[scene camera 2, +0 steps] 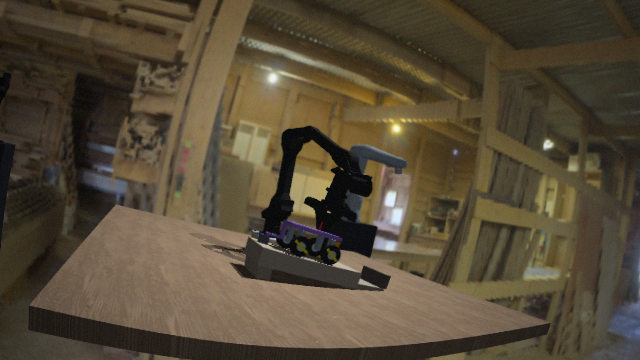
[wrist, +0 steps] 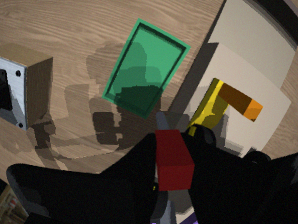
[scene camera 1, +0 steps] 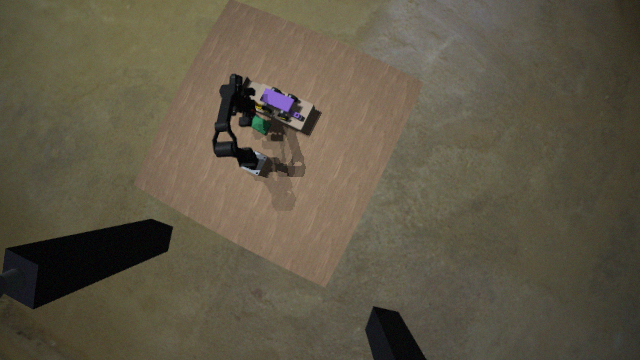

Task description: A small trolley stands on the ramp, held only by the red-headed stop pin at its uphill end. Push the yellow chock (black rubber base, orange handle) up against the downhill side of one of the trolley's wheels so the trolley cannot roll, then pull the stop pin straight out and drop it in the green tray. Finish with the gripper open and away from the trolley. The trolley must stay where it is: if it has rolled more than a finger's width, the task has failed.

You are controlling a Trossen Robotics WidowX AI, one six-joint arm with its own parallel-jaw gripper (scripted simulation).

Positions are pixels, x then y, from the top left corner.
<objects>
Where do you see a green tray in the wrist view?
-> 150, 57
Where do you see a red-headed stop pin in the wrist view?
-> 175, 167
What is the gripper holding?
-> A red-headed stop pin.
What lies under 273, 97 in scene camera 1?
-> A purple trolley.
</objects>
